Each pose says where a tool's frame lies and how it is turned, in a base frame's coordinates. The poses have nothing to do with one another.
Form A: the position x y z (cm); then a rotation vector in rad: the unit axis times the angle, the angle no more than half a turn.
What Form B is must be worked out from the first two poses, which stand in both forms.
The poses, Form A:
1: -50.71, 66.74, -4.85, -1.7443, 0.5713, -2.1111
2: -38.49, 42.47, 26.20, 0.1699, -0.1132, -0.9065
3: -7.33, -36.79, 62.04, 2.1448, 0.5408, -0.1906
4: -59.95, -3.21, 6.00, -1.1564, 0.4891, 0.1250
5: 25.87, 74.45, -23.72, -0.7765, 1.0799, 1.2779
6: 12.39, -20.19, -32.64, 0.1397, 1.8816, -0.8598
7: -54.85, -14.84, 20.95, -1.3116, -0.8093, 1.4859
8: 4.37, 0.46, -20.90, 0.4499, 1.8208, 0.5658
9: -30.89, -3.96, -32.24, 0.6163, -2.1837, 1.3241
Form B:
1:
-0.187, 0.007, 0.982, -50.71
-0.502, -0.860, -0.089, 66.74
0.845, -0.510, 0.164, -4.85
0, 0, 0, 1

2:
0.612, 0.773, -0.169, -38.49
-0.791, 0.604, -0.099, 42.47
0.026, 0.194, 0.981, 26.20
0, 0, 0, 1

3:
0.893, 0.446, 0.061, -7.33
0.309, -0.509, -0.803, -36.79
-0.327, 0.736, -0.593, 62.04
0, 0, 0, 1

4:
0.889, -0.342, 0.306, -59.95
-0.153, 0.409, 0.900, -3.21
-0.432, -0.846, 0.311, 6.00
0, 0, 0, 1

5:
-0.045, -0.980, 0.193, 25.87
0.354, 0.165, 0.921, 74.45
-0.934, 0.110, 0.339, -23.72
0, 0, 0, 1

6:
-0.475, 0.454, 0.754, 12.39
-0.273, 0.738, -0.617, -20.19
-0.837, -0.499, -0.227, -32.64
0, 0, 0, 1

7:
0.038, -0.228, -0.973, -54.85
0.941, -0.320, 0.112, -14.84
-0.336, -0.920, 0.202, 20.95
0, 0, 0, 1

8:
-0.306, 0.027, 0.952, 4.37
0.562, 0.812, 0.157, 0.46
-0.769, 0.583, -0.264, -20.90
0, 0, 0, 1

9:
-0.768, -0.613, -0.188, -30.89
-0.117, 0.422, -0.899, -3.96
0.630, -0.668, -0.395, -32.24
0, 0, 0, 1

